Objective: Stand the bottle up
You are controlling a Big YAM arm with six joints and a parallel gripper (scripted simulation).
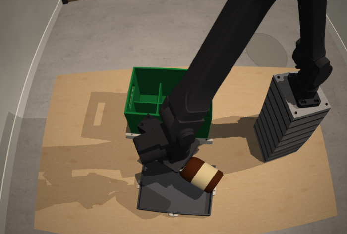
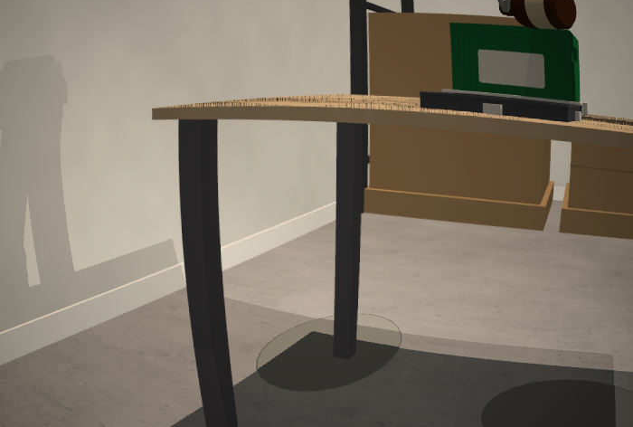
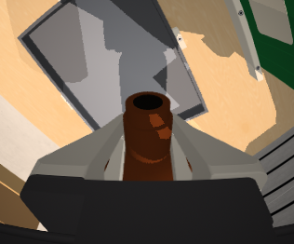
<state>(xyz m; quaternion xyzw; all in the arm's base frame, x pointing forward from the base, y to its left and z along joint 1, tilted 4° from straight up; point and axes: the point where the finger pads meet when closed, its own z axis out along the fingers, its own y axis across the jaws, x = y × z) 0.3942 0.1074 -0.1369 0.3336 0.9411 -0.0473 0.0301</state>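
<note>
My gripper is now 4 cm past the brown bottle and 3 cm to the right of it. Round my hand: dark tray 17 cm below, 5 cm to the left, 1 cm ahead; green crate 24 cm to the right, 10 cm below, 1 cm ahead.
</note>
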